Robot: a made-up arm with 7 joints.
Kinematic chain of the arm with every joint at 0, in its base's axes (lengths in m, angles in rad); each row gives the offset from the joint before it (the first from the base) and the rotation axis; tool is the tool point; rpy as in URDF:
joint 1: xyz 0 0 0.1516 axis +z
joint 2: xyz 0 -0.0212 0.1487 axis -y
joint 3: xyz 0 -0.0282 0.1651 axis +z
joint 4: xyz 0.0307 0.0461 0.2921 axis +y
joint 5: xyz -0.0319 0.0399 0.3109 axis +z
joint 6: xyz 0 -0.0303 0.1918 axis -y
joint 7: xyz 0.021 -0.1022 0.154 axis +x
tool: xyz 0 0 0 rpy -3.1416 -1.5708 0
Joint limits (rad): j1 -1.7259..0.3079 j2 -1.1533..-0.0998 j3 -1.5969..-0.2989 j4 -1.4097..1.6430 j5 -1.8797..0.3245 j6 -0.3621..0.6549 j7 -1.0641..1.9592
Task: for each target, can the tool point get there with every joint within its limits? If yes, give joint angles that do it. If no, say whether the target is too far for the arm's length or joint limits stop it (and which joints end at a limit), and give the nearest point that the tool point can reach.
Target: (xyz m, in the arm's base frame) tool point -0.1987 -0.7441 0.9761
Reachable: yes | joints -0.8579 -0.4157 -1.3427 1.2479 -1.2361 -0.2514 -0.5487
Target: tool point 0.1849 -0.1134 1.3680
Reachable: yes | joints -0.6149 -0.3588 -0.6010 -0.1781 -0.0230 0.5377 -0.8173
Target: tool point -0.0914 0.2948 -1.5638
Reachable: no: too far | nearest point 0.6095 -0.0787 -0.1401 | short by 1.630 m
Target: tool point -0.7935 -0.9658 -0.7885
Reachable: no: too far | nearest point -0.4352 -0.7192 -0.0757 | short by 0.835 m
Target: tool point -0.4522 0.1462 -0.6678
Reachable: no: joint limits stop it (at a limit: joint 1, joint 2, joint 4, joint 5, joint 6) | nearest point -0.4215 -0.4841 -0.1093 | short by 0.843 m
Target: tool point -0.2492 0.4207 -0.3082
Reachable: no: joint limits stop it (at a limit: joint 1, joint 2, joint 3, joint 4, joint 6) | nearest point 0.2330 0.6747 0.3047 | short by 0.820 m
